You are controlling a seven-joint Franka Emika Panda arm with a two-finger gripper.
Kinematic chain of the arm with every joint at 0, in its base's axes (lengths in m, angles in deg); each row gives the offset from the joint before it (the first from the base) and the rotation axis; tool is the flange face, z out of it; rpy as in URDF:
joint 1: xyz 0 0 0.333 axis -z
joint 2: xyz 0 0 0 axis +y
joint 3: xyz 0 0 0.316 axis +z
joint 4: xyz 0.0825 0 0 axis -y
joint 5: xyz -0.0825 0 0.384 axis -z
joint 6: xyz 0 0 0 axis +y
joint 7: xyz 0.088 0 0 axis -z
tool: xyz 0 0 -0.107 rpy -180 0 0
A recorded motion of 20 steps. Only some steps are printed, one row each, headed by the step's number.
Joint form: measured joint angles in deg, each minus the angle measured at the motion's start. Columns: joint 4, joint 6, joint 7, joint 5, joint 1, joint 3, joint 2.
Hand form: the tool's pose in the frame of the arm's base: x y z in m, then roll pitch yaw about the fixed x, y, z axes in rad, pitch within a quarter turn. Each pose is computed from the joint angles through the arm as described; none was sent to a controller.
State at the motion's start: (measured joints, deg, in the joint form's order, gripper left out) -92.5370 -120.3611 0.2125 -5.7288 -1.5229 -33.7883 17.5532
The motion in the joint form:
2: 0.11 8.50 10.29 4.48 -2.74 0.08 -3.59
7: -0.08 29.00 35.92 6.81 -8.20 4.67 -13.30
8: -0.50 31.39 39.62 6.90 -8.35 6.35 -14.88
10: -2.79 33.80 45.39 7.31 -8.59 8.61 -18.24
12: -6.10 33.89 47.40 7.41 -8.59 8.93 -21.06
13: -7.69 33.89 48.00 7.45 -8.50 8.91 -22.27
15: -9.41 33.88 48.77 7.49 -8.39 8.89 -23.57
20: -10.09 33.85 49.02 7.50 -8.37 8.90 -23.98
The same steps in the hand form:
2: 0.5733 -0.2834 0.5161 3.0539 -0.1535 -0.6743
7: 0.5419 -0.1832 0.5683 3.0460 0.0377 -0.9701
8: 0.5358 -0.1662 0.5751 3.0373 0.0593 -1.0049
10: 0.5208 -0.1447 0.5822 3.0240 0.0832 -1.0631
12: 0.5055 -0.1426 0.5792 3.0230 0.1028 -1.0912
13: 0.4982 -0.1437 0.5763 3.0210 0.1134 -1.1028
15: 0.4903 -0.1447 0.5730 3.0183 0.1245 -1.1174
20: 0.4877 -0.1446 0.5709 3.0159 0.1293 -1.1216

